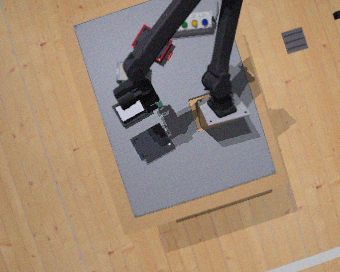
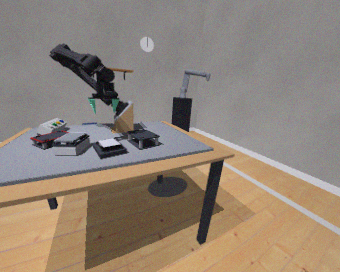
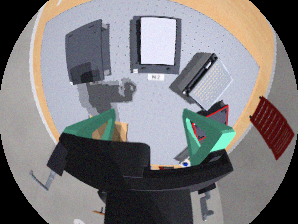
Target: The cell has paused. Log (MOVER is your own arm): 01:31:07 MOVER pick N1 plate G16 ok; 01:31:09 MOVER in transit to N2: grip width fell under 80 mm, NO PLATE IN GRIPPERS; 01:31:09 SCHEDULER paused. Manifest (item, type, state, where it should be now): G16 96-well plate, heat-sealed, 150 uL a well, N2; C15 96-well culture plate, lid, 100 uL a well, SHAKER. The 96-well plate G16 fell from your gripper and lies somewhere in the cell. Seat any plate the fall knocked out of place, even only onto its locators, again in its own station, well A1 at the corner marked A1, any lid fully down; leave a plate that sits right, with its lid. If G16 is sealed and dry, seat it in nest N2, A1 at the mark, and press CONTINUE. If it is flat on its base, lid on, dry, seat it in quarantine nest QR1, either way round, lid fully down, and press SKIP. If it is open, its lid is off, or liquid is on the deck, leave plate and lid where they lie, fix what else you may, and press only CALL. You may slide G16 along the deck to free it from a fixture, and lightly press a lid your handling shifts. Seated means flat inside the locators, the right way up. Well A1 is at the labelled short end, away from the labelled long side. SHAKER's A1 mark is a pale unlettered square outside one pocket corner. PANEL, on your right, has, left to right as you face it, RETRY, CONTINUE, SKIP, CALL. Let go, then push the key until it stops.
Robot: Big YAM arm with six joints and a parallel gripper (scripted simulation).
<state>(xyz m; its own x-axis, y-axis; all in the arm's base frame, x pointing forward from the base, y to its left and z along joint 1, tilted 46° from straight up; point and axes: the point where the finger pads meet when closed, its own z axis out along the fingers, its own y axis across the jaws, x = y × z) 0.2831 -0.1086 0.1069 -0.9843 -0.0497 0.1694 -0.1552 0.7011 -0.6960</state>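
Right now my hand is 14 cm above the plate G16 and 11 cm short of it. Round my hand: red-framed nest 27 cm to the right, 14 cm below, 11 cm behind; lidded plate 16 cm to the right, 11 cm below, 4 cm ahead.
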